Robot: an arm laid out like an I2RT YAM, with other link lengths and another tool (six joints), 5 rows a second.
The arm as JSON. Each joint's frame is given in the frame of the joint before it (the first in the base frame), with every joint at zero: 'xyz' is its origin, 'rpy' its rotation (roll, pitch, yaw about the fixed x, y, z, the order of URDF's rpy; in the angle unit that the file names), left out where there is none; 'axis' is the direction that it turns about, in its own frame. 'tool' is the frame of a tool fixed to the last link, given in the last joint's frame.
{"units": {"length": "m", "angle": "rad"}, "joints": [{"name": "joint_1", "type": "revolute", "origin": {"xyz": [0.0, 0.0, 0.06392]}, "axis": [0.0, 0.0, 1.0]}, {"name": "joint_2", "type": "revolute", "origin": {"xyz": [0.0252, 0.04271, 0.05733], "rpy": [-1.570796, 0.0, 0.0]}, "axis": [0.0, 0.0, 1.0]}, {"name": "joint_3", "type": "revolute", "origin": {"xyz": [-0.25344, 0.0, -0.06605], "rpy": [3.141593, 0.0, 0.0]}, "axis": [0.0, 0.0, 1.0]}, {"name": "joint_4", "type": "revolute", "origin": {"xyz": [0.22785, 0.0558, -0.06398]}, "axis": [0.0, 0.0, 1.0]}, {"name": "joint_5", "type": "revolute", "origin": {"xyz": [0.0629, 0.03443, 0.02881], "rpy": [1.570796, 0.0, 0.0]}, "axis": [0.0, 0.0, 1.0]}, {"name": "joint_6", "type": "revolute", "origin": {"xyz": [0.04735, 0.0, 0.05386], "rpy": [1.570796, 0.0, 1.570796]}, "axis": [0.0, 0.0, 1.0]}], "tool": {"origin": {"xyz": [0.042, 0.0, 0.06], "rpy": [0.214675, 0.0, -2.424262]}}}
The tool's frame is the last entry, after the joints.
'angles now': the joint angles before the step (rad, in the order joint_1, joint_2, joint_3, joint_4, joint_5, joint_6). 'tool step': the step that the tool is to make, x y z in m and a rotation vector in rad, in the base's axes. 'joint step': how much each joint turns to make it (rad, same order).
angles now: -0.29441, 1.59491, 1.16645, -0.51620, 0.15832, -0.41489
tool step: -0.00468, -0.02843, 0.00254, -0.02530, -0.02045, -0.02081
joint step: -0.09009, 0.00433, -0.00107, 0.04267, -0.02801, -0.06630
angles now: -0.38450, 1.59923, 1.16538, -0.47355, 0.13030, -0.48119
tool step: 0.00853, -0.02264, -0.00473, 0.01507, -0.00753, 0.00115
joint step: -0.06294, 0.06496, 0.05145, 0.01848, -0.05283, -0.04021
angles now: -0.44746, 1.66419, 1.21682, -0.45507, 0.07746, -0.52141
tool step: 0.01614, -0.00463, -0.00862, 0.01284, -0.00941, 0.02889
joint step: -0.00199, 0.06465, 0.03746, 0.03100, -0.03145, -0.01451
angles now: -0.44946, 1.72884, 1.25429, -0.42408, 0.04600, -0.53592
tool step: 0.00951, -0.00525, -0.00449, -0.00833, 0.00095, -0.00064
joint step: 0.00001, 0.04514, 0.03169, 0.01643, 0.00659, -0.00444
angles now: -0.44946, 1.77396, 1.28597, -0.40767, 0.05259, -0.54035
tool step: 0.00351, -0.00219, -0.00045, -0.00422, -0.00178, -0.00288
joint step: -0.00001, 0.01542, 0.01486, 0.00397, 0.00416, 0.00035
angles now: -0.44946, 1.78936, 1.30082, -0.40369, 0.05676, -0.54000
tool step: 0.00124, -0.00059, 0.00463, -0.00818, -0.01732, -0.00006
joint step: 0.00001, -0.00659, 0.00309, 0.00946, -0.00008, 0.00015
